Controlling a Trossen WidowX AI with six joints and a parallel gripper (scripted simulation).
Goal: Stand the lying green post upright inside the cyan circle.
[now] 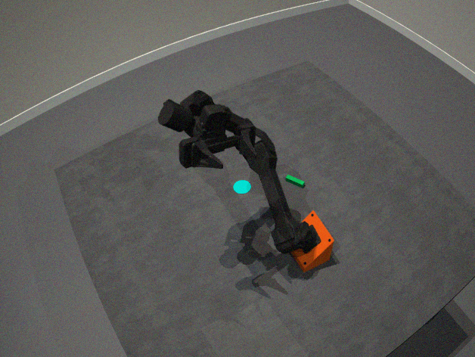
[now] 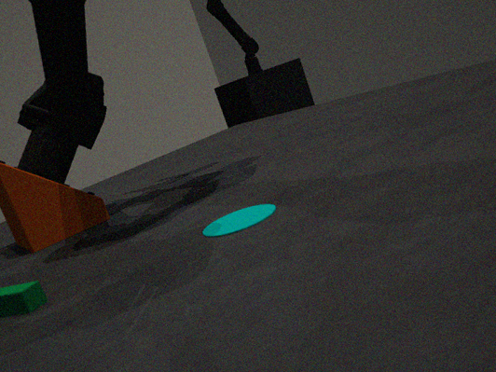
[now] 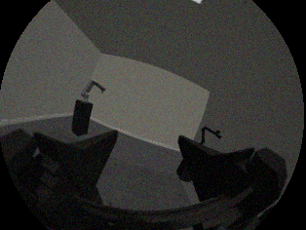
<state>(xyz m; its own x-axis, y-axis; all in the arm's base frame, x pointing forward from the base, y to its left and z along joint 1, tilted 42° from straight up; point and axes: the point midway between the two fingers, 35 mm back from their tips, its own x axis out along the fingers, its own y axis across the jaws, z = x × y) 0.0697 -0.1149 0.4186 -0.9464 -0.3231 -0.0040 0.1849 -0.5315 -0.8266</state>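
The green post lies 460 mm below my gripper tip, 270 mm to the right of it and 260 mm ahead of it. The rest, counted from my gripper tip: cyan circle (470 mm below, 310 mm ahead, 100 mm to the right).
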